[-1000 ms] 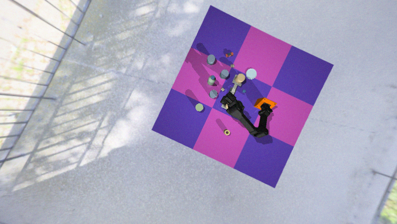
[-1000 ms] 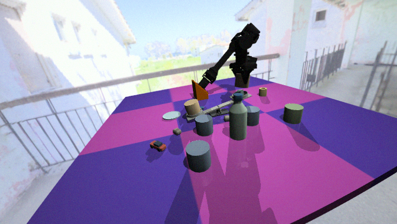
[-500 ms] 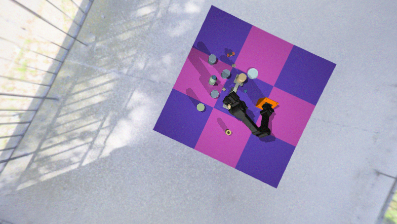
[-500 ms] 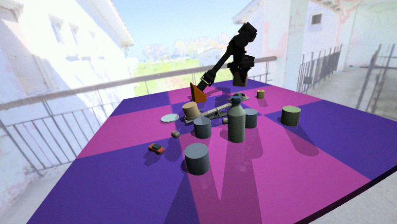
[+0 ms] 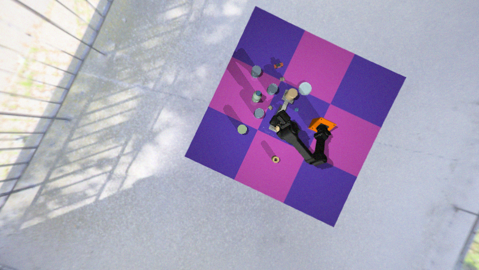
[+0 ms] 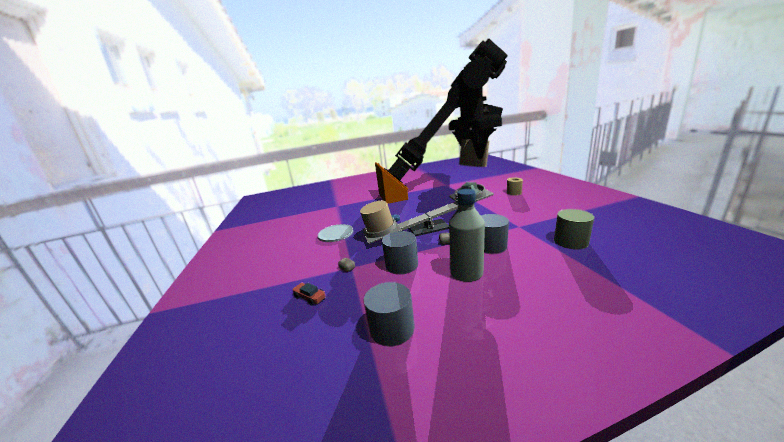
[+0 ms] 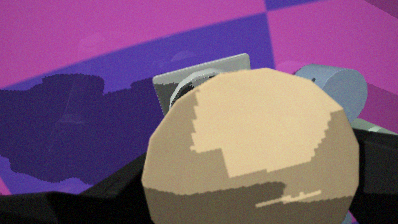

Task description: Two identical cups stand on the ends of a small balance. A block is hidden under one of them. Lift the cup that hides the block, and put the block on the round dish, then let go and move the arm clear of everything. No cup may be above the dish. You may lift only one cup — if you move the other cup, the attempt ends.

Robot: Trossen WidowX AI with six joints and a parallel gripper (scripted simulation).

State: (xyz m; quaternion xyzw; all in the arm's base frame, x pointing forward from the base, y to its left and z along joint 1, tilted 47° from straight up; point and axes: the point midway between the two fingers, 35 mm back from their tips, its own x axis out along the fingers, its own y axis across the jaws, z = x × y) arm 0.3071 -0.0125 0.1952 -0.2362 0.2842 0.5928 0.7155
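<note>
Now: gripper tip 80 mm above the teal block and 10 mm to the left of it. From my gripper tip the other things lie so: tan ring 220 mm to the left, 150 mm below, 100 mm behind; green cylinder 220 mm ahead, 130 mm to the left, 130 mm below; grey-green bottle 220 mm ahead, 150 mm to the right, 60 mm below.
</note>
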